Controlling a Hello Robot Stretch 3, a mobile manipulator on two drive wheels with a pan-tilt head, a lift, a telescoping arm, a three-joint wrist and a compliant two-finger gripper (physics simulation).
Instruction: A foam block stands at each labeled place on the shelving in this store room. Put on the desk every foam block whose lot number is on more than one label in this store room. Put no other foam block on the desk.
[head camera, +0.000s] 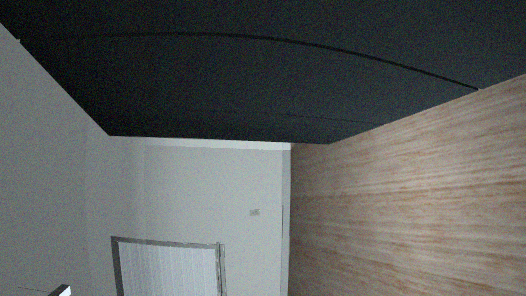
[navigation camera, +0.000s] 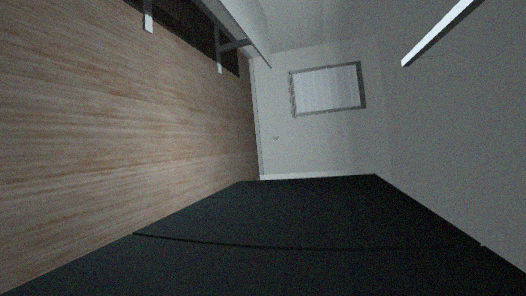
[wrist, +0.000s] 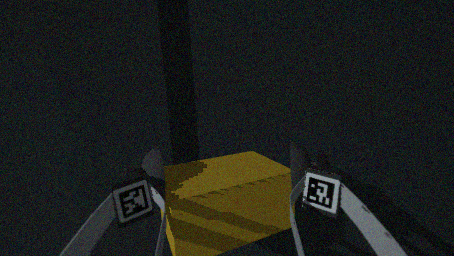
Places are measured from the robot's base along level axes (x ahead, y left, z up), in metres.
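Pixels of known places: gripper, fingertip midpoint: (wrist: 225, 163).
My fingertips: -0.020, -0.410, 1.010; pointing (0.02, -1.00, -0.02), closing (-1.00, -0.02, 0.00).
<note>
Behind a point stands the place of what it marks, as x, y, z.
A yellow foam block (wrist: 235, 205) {-0.026, -0.373, 0.995} shows low in the wrist view, between the fingers. My gripper (wrist: 225, 163) {-0.020, -0.410, 1.010} is shut on it, with a finger against each side. Shadow stripes cross the block, and no lot number can be read on it. A light desk-like top (navigation camera: 233, 24) on dark legs with white feet shows sideways at the upper left of the navigation view; I cannot tell whether it is the desk. Shelving labels do not show in these views.
Head and navigation views are tilted sideways. They show a wood floor (head camera: 410, 200) {1.571, 0.186, 0.000} (navigation camera: 125, 120) {0.957, 0.398, 0.000}, a long dark surface (head camera: 210, 85) {1.451, -0.330, 1.166} (navigation camera: 310, 215) {1.394, -0.335, 1.140}, a far wall (head camera: 215, 180) {3.815, 0.124, 0.826} (navigation camera: 320, 145) {3.805, 0.256, 1.229} with a framed window (head camera: 167, 270) {3.725, 1.197, 1.426} (navigation camera: 327, 90) {3.722, 1.247, 1.459}, and a bright bar (head camera: 61, 290) {1.842, 0.812, 2.090} (navigation camera: 437, 32) {1.354, 0.787, 2.077}.
</note>
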